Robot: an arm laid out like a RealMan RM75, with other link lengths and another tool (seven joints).
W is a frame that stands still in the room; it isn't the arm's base.
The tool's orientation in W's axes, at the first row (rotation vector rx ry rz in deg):
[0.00 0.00 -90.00]
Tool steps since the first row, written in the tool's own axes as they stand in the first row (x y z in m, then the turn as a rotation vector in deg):
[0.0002 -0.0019 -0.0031 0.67 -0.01 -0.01]
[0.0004 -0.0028 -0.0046 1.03 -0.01 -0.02]
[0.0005 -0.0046 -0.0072 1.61 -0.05 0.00]
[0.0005 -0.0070 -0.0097 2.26 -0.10 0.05]
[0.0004 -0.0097 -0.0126 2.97 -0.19 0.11]
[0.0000 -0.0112 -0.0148 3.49 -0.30 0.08]
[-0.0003 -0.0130 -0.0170 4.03 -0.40 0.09]
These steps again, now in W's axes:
[-0.0019 -0.0002 -0.0031 -0.01 -0.67 -0.01]
[-0.0028 -0.0004 -0.0046 -0.01 -1.03 -0.02]
[-0.0046 -0.0005 -0.0072 -0.05 -1.61 0.00]
[-0.0070 -0.0005 -0.0097 -0.10 -2.26 0.05]
[-0.0097 -0.0004 -0.0126 -0.19 -2.97 0.11]
[-0.0112 0.0000 -0.0148 -0.30 -3.49 0.08]
[-0.0130 0.0003 -0.0170 -0.40 -4.03 0.09]

